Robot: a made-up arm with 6 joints. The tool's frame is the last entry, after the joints. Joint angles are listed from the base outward.
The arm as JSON. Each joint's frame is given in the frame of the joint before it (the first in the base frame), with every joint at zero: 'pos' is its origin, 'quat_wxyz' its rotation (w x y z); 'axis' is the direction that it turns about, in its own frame. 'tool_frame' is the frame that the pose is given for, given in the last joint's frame.
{
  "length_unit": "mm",
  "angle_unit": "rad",
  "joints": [
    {
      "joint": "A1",
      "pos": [
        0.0,
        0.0,
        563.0
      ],
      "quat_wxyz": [
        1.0,
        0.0,
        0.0,
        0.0
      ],
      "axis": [
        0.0,
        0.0,
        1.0
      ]
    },
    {
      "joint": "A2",
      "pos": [
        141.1,
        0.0,
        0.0
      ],
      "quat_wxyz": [
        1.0,
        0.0,
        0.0,
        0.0
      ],
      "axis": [
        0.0,
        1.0,
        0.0
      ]
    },
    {
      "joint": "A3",
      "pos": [
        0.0,
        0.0,
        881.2
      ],
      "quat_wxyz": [
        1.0,
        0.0,
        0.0,
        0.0
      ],
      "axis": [
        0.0,
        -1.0,
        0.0
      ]
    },
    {
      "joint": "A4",
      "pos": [
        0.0,
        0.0,
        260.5
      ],
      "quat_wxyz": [
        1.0,
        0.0,
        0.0,
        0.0
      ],
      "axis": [
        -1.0,
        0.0,
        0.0
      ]
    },
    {
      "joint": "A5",
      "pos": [
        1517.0,
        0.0,
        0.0
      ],
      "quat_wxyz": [
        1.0,
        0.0,
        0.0,
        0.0
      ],
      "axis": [
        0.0,
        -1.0,
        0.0
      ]
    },
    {
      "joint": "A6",
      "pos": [
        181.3,
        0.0,
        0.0
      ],
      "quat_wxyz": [
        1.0,
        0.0,
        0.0,
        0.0
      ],
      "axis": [
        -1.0,
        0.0,
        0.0
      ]
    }
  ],
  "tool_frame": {
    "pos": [
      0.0,
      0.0,
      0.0
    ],
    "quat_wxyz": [
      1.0,
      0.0,
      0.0,
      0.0
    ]
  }
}
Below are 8 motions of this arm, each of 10 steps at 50 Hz.
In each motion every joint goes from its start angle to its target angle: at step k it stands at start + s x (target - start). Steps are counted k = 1, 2, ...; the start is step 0. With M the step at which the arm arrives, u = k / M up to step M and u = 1 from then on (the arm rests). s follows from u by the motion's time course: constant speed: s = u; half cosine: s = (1 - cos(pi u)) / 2; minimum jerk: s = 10 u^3 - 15 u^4 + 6 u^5.
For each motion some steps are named. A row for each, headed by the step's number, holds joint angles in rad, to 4 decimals.
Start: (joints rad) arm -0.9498 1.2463 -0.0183 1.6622 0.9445 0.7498
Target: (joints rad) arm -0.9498 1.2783 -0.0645 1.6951 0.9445 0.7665
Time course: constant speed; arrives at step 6
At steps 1, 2, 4, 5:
1: -0.9498 1.2516 -0.0260 1.6677 0.9445 0.7526
2: -0.9498 1.2570 -0.0337 1.6732 0.9445 0.7554
4: -0.9498 1.2676 -0.0491 1.6841 0.9445 0.7609
5: -0.9498 1.2730 -0.0568 1.6896 0.9445 0.7637

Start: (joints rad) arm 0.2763 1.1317 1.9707 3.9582 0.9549 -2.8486
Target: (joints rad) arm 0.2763 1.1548 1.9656 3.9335 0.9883 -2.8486
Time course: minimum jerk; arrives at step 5
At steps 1, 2, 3, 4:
1: 0.2763 1.1330 1.9704 3.9568 0.9568 -2.8486
2: 0.2763 1.1390 1.9691 3.9504 0.9655 -2.8486
3: 0.2763 1.1475 1.9672 3.9413 0.9777 -2.8486
4: 0.2763 1.1535 1.9659 3.9349 0.9864 -2.8486

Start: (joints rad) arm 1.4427 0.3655 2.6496 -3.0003 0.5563 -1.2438
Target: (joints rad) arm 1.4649 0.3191 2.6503 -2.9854 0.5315 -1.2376
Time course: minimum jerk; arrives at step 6
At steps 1, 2, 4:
1: 1.4435 0.3639 2.6496 -2.9998 0.5554 -1.2436
2: 1.4474 0.3558 2.6497 -2.9972 0.5511 -1.2425
4: 1.4602 0.3288 2.6502 -2.9885 0.5367 -1.2389

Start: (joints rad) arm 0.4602 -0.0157 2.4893 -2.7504 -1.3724 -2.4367
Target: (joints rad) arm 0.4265 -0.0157 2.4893 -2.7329 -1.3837 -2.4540
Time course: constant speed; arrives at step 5
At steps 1, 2, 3, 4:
1: 0.4535 -0.0157 2.4893 -2.7469 -1.3747 -2.4402
2: 0.4467 -0.0157 2.4893 -2.7434 -1.3769 -2.4436
3: 0.4400 -0.0157 2.4893 -2.7399 -1.3792 -2.4471
4: 0.4332 -0.0157 2.4893 -2.7364 -1.3814 -2.4505

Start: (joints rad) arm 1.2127 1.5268 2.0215 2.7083 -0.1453 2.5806
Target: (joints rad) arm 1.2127 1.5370 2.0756 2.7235 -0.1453 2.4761
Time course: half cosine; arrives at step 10
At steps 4, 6, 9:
4: 1.2127 1.5303 2.0402 2.7136 -0.1453 2.5445
6: 1.2127 1.5335 2.0569 2.7182 -0.1453 2.5122
9: 1.2127 1.5368 2.0743 2.7231 -0.1453 2.4787

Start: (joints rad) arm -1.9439 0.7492 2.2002 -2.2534 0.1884 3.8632
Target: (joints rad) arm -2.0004 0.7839 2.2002 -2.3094 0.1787 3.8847
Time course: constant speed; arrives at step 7
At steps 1, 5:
1: -1.9520 0.7542 2.2002 -2.2614 0.1870 3.8663
5: -1.9843 0.7740 2.2002 -2.2934 0.1815 3.8786

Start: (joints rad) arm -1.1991 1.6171 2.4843 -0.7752 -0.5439 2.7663
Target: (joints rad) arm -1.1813 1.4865 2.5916 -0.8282 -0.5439 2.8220
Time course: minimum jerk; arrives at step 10
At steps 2, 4, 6, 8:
2: -1.1981 1.6095 2.4905 -0.7783 -0.5439 2.7695
4: -1.1934 1.5756 2.5184 -0.7920 -0.5439 2.7840
6: -1.1870 1.5280 2.5575 -0.8114 -0.5439 2.8043
8: -1.1823 1.4941 2.5854 -0.8251 -0.5439 2.8188

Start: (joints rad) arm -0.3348 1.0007 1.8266 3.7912 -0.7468 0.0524
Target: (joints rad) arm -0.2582 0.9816 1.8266 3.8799 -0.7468 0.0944
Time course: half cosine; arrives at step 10
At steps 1, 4, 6, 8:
1: -0.3329 1.0002 1.8266 3.7934 -0.7468 0.0534
4: -0.3083 0.9941 1.8266 3.8218 -0.7468 0.0669
6: -0.2847 0.9882 1.8266 3.8493 -0.7468 0.0799
8: -0.2655 0.9834 1.8266 3.8714 -0.7468 0.0904

